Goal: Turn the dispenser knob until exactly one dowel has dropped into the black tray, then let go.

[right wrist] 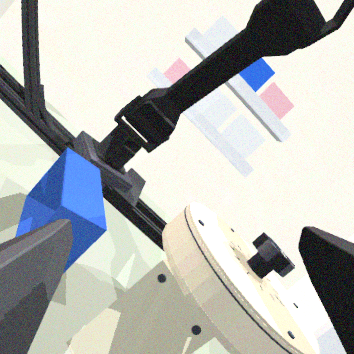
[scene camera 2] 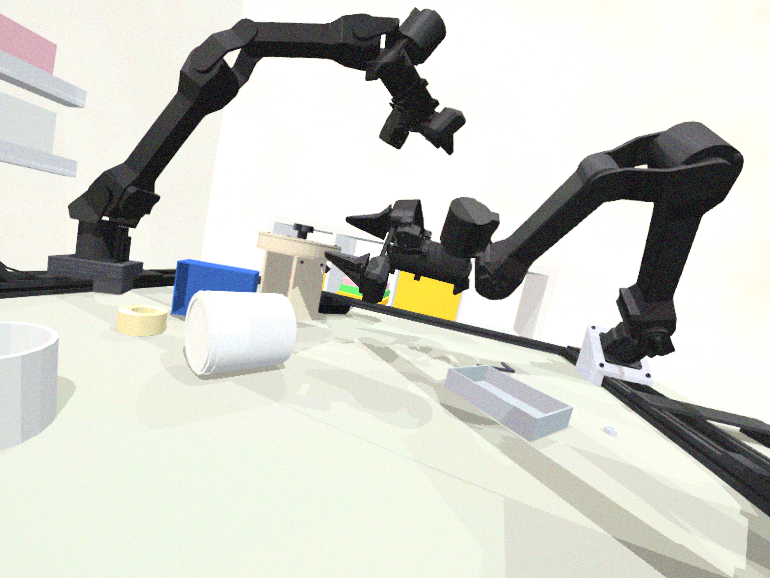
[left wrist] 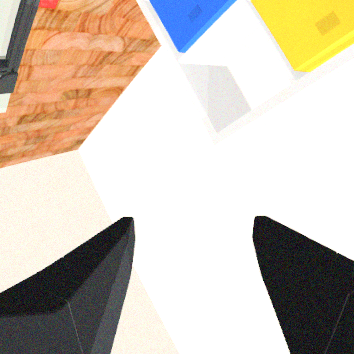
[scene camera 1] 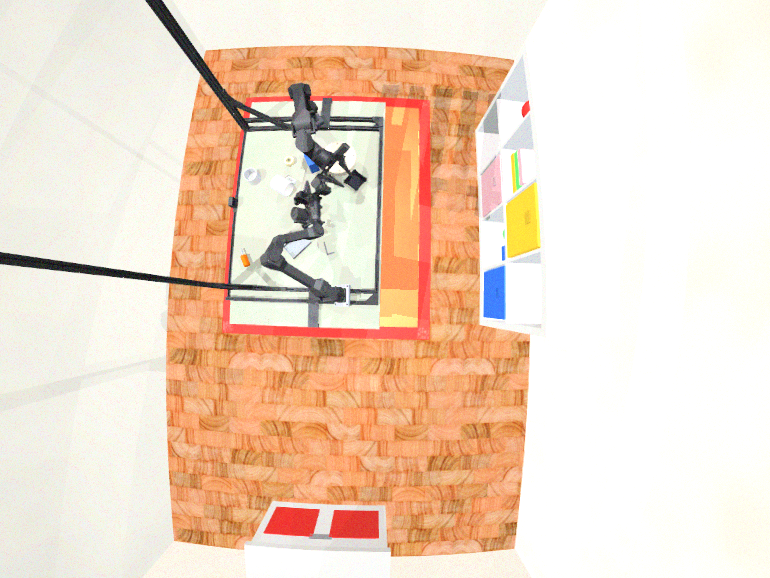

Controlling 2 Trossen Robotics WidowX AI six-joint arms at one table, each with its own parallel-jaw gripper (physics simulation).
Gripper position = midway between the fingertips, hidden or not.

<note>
My right gripper (scene camera 2: 335, 235) is open, holding nothing. Also in view: a white cylinder (scene camera 2: 225, 331). The table carries a tape roll (scene camera 2: 136, 320), a grey tray (scene camera 2: 532, 414) and a blue box (scene camera 2: 192, 276). I also see my left gripper (scene camera 2: 445, 150) and a cream dispenser (scene camera 2: 288, 245).
The blue box shows as well in the right wrist view (right wrist: 71, 188). My left gripper also shows in the left wrist view (left wrist: 193, 226) and in scene camera 1 (scene camera 1: 348, 182). My right gripper shows as well in the right wrist view (right wrist: 188, 234). The left wrist view does not show the blue box: it is out of frame. The right wrist view does not show the white cylinder: it is out of frame.
</note>
